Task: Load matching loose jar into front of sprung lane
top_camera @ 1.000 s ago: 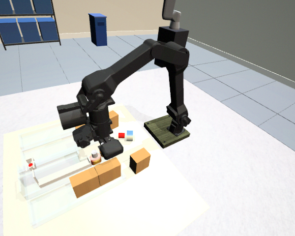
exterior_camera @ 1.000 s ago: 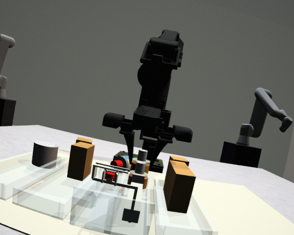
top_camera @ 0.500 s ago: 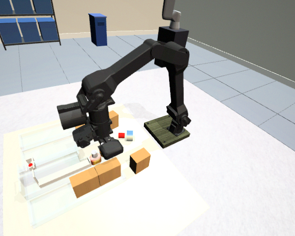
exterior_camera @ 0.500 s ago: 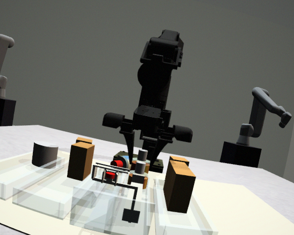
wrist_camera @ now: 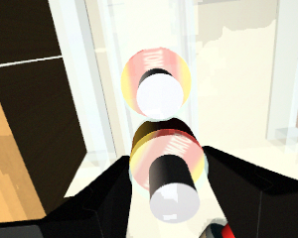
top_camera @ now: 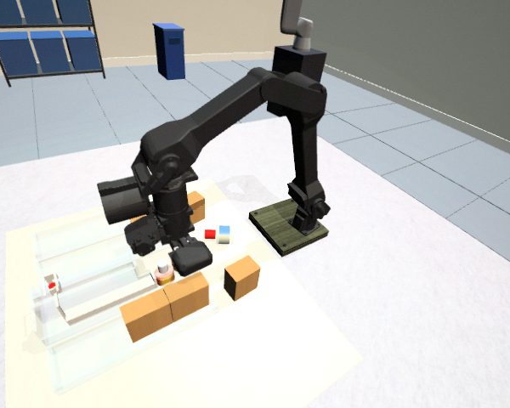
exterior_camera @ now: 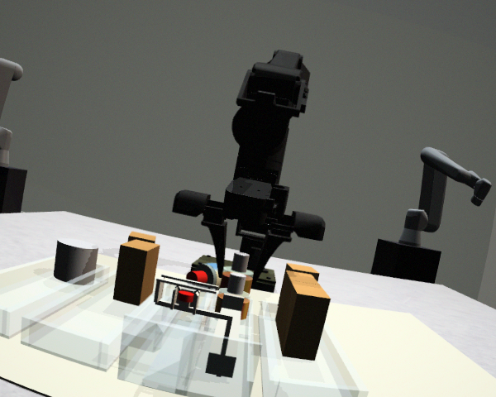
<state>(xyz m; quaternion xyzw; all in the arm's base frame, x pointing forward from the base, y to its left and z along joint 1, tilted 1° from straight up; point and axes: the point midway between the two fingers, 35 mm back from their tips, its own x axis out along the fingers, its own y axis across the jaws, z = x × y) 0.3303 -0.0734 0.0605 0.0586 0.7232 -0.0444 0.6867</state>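
Right now my gripper tip is 14 cm short of the clear sprung lane, 5 cm to the left of it and 3 cm above it. From my gripper tip the other things lie so: grey cylinder: 2 cm behind, 22 cm to the right, 2 cm below; then red mark: 22 cm ahead, 7 cm to the right, 2 cm above.
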